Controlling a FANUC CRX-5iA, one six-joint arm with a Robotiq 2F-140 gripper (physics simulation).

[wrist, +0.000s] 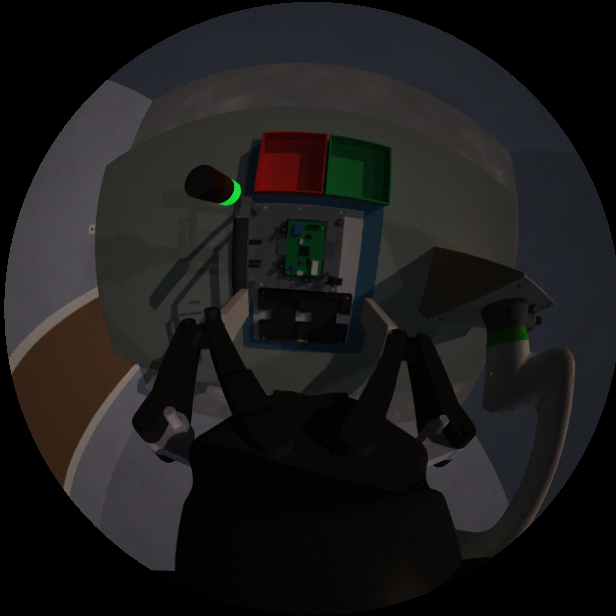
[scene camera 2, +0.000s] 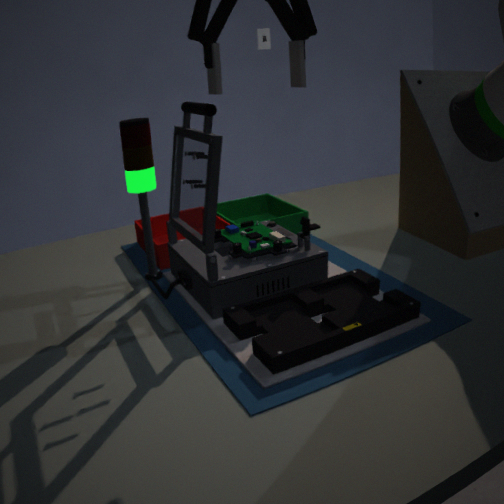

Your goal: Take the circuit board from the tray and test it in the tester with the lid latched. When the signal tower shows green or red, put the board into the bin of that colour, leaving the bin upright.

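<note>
The green circuit board (scene camera 2: 257, 236) lies on top of the grey tester (scene camera 2: 250, 272); it also shows in the wrist view (wrist: 305, 247). The tester's lid (scene camera 2: 195, 190) stands open and upright at the left. The signal tower (scene camera 2: 138, 165) shows green, also seen in the wrist view (wrist: 221, 186). The green bin (scene camera 2: 262, 210) and red bin (scene camera 2: 172, 230) stand upright behind the tester. The black tray (scene camera 2: 320, 317) in front holds no board. My gripper (scene camera 2: 256, 67) is open and empty, high above the tester.
A blue mat (scene camera 2: 300, 340) lies under the tester, tray and bins. The robot's base pedestal (scene camera 2: 450, 165) stands at the right. A small latch clamp (scene camera 2: 306, 229) stands on the tester's right edge.
</note>
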